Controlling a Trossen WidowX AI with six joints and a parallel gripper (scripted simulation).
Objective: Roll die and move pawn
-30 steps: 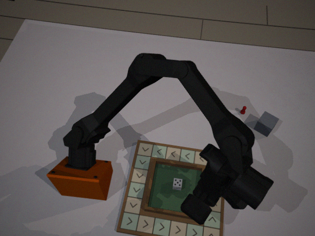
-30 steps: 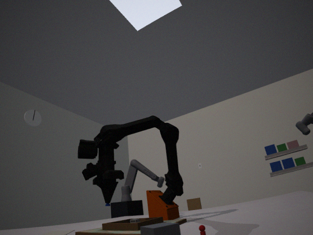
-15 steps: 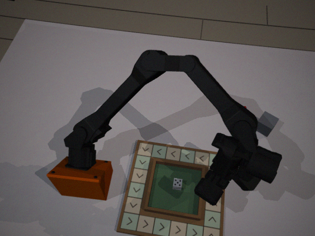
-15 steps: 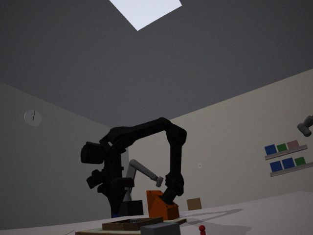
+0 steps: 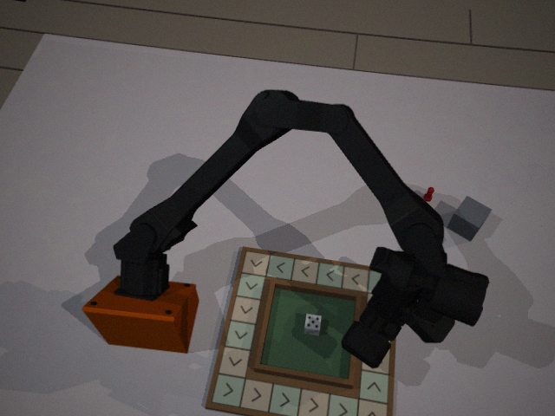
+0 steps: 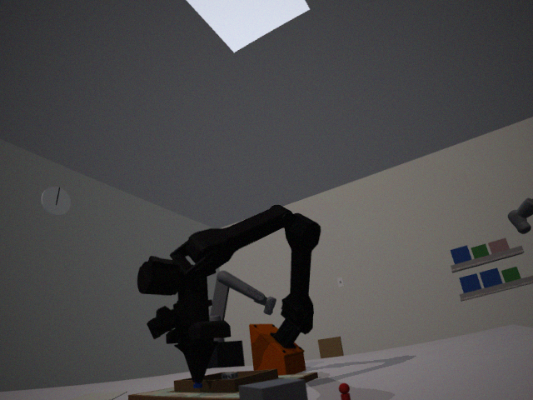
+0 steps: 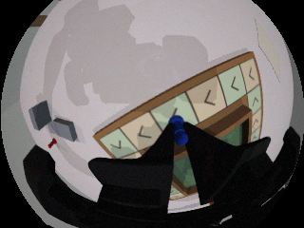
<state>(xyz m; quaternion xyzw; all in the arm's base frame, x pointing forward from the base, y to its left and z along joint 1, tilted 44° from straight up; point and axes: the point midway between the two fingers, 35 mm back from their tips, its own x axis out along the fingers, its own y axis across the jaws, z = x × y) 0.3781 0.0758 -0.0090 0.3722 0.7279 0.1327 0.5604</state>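
Right now my gripper tip is 10 mm below the blue pawn. Round my gripper tip: green dice tray: 110 mm behind, 30 mm to the right, 30 mm below; then white die: 110 mm behind, 20 mm to the right, 10 mm below; then flat grey block: 190 mm to the left, 60 mm ahead, 30 mm below.
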